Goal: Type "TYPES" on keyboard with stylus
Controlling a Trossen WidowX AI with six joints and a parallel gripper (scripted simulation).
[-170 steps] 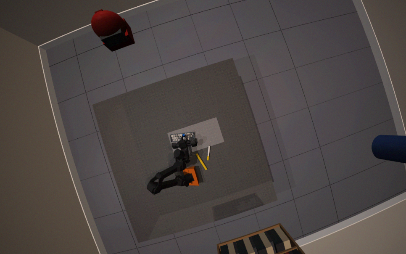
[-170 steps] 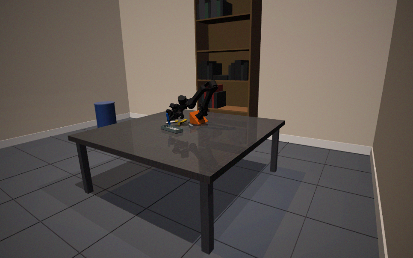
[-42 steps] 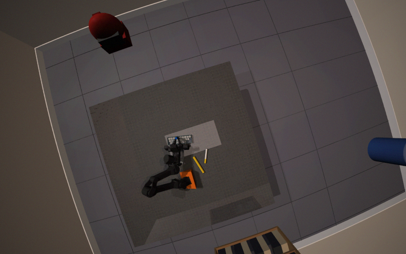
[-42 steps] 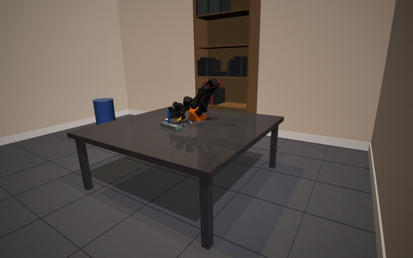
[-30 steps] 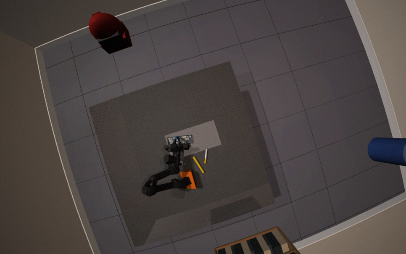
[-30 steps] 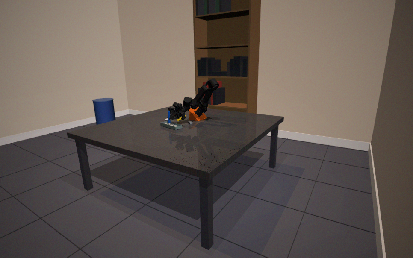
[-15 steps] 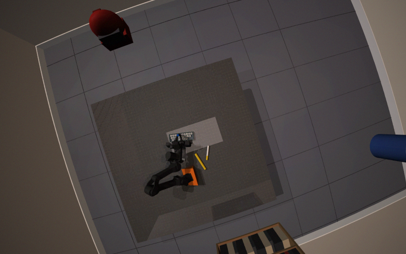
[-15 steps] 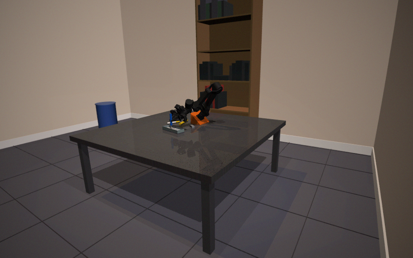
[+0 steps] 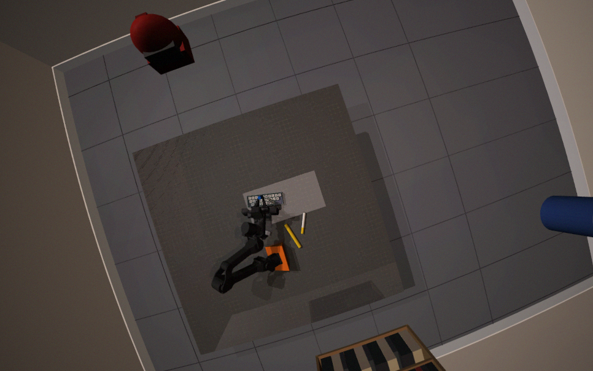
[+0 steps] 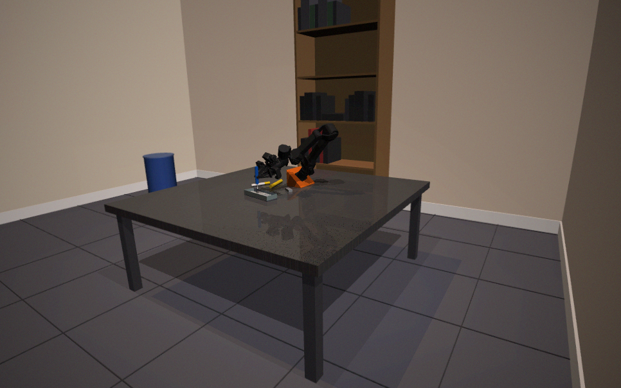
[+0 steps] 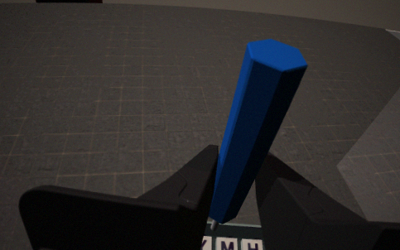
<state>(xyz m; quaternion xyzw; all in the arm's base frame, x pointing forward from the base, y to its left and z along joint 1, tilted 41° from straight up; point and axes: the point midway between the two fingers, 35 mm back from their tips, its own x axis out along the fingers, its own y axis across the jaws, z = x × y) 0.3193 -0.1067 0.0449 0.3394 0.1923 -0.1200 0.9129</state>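
The grey tip lies 1 cm behind my gripper tip and 6 cm below it. Round my gripper tip: white pen 24 cm behind, 14 cm to the right, 10 cm below; then small grey block 20 cm behind, 7 cm to the left, 11 cm below; then blue stylus 1 cm behind, 2 cm below.
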